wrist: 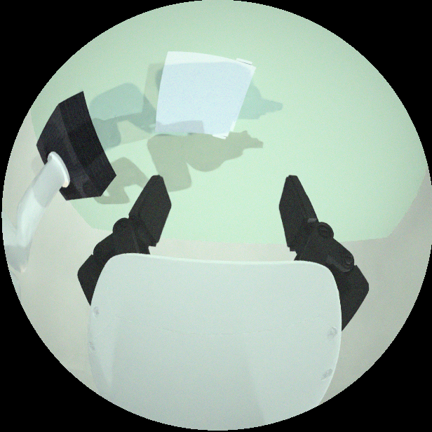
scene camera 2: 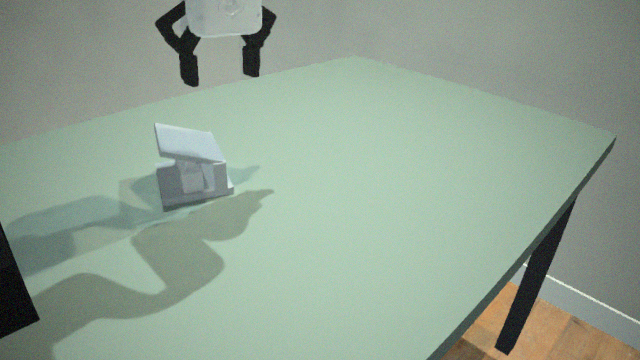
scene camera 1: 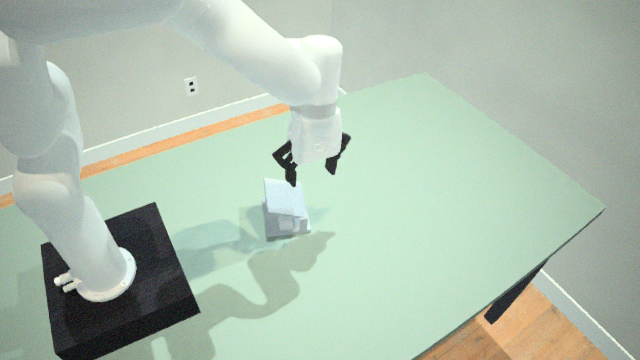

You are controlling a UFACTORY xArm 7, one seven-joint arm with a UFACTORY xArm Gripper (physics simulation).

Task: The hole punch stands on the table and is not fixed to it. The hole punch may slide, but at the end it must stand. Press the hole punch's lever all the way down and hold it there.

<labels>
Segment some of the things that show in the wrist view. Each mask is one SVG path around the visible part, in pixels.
My gripper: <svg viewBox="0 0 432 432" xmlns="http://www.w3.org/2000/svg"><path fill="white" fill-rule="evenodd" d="M151 175L128 212L128 218L121 217L114 223L112 233L95 245L93 255L90 254L77 271L77 278L90 305L87 330L88 360L93 380L100 396L141 417L172 426L201 430L234 430L263 426L294 417L316 407L328 389L335 371L341 331L349 323L349 320L351 320L363 302L369 285L358 266L354 265L351 252L333 238L333 230L330 225L325 222L318 222L311 201L306 195L297 175L285 177L283 191L278 203L286 245L290 251L297 253L293 260L224 261L150 255L148 247L156 246L156 243L158 243L171 208L170 198L163 177L161 175Z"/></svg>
A grey hole punch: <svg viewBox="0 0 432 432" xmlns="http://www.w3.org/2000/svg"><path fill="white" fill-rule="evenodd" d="M168 51L158 91L155 132L207 133L225 139L229 130L233 131L245 93L255 71L255 67L251 65L252 62L241 58L233 60L206 53Z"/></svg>
</labels>
